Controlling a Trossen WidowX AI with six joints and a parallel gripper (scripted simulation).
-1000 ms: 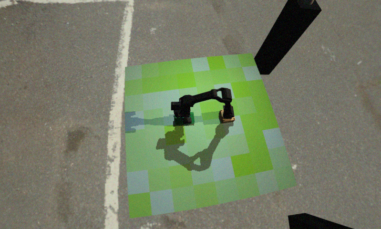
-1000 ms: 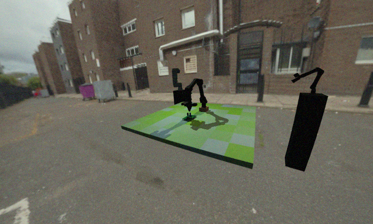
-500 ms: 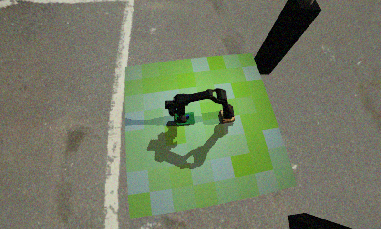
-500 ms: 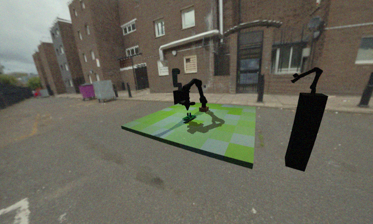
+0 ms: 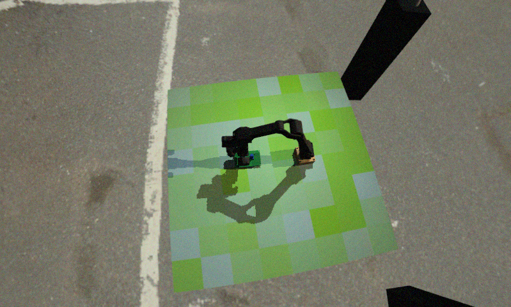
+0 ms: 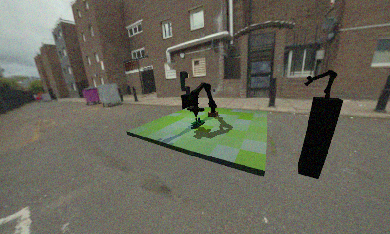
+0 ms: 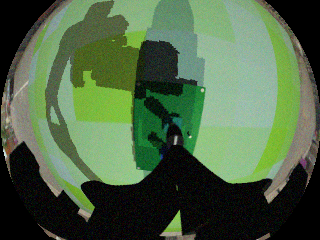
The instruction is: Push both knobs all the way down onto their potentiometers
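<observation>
Right now my gripper tip is 30 mm above the round dark knob. Also, from my gripper tip: blue knob: 50 mm behind, 40 mm below.
</observation>
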